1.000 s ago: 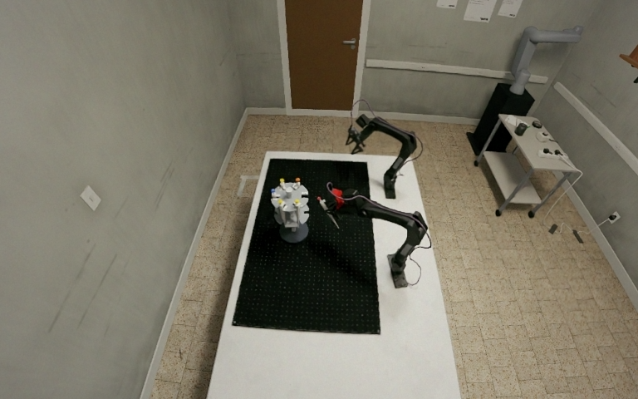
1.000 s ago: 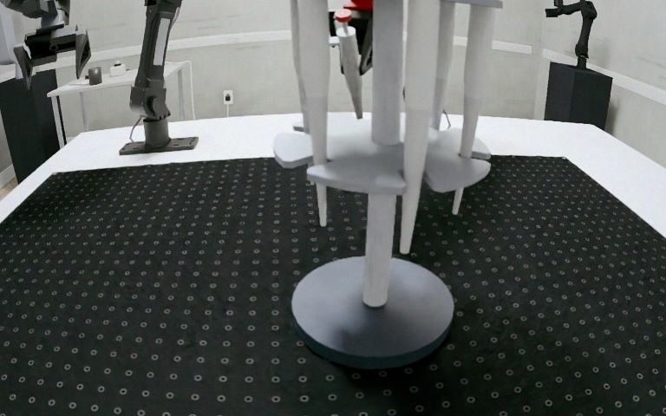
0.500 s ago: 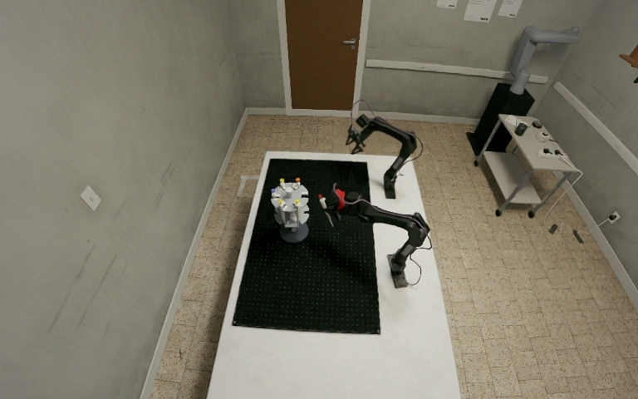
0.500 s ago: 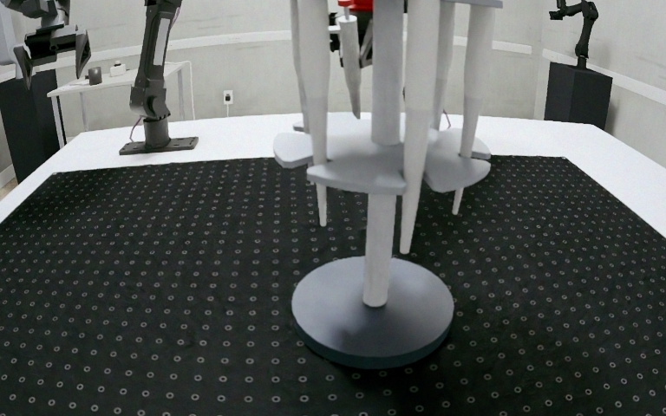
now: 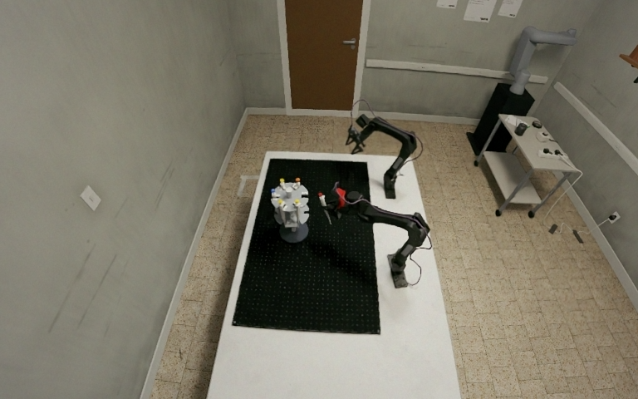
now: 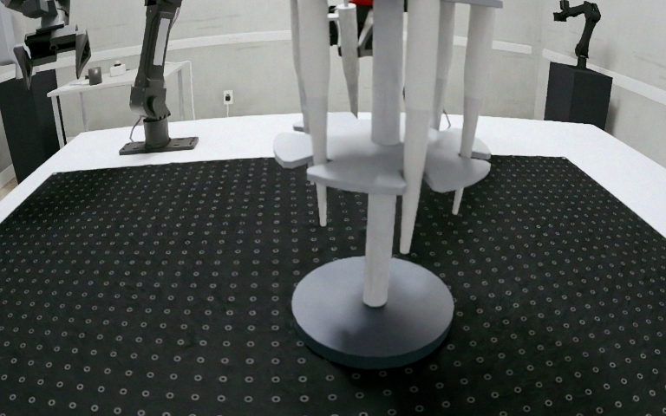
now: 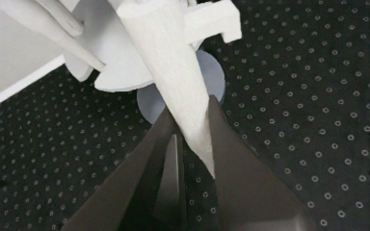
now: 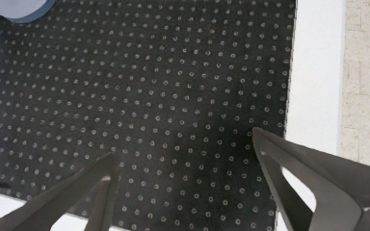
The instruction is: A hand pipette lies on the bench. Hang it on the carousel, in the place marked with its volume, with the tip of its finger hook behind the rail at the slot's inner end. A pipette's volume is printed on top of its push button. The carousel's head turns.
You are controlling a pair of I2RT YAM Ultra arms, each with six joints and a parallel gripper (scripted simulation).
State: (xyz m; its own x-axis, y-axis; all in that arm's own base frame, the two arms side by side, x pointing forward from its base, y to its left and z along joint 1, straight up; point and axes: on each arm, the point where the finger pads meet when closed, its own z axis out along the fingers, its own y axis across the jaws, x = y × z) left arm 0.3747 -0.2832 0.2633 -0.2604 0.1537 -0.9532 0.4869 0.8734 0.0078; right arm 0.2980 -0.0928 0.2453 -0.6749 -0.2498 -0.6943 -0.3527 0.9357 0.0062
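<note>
Right now my left hand is 20 mm above the white pipette and 10 mm to the left of it.
</note>
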